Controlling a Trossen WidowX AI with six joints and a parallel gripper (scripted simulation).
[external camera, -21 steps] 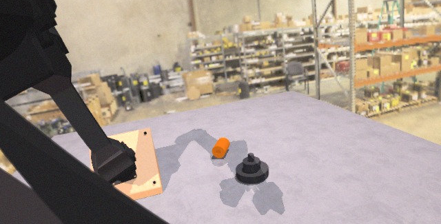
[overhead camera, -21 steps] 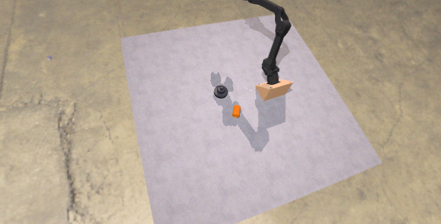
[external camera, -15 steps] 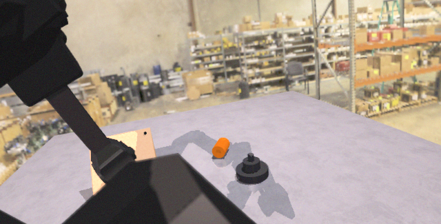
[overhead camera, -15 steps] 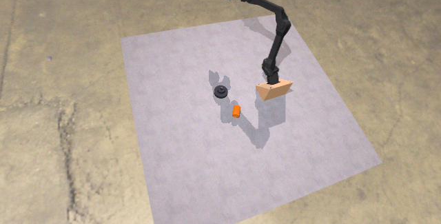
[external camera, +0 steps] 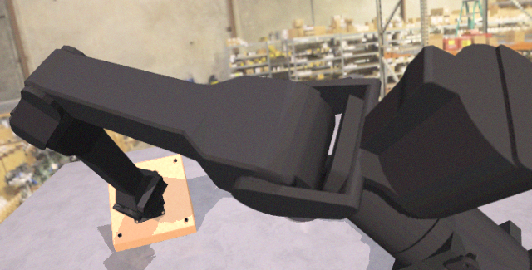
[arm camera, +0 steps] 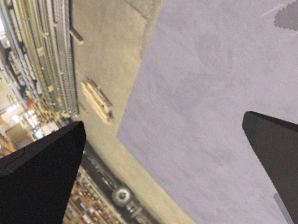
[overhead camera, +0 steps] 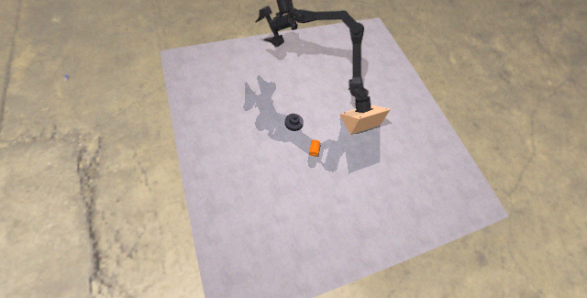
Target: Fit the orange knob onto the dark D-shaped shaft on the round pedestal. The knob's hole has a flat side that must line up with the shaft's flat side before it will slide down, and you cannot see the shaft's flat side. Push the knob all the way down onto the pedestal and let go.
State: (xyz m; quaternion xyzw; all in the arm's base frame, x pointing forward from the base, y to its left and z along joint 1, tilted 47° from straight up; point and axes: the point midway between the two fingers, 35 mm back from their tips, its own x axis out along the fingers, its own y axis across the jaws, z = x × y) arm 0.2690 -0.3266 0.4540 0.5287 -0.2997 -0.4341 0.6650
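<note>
Right now the orange knob is 10 mm ahead of my gripper tip, 640 mm to the left of it and 120 mm below it. Round my gripper tip: pedestal (30 mm ahead, 480 mm to the left, 110 mm below).
</note>
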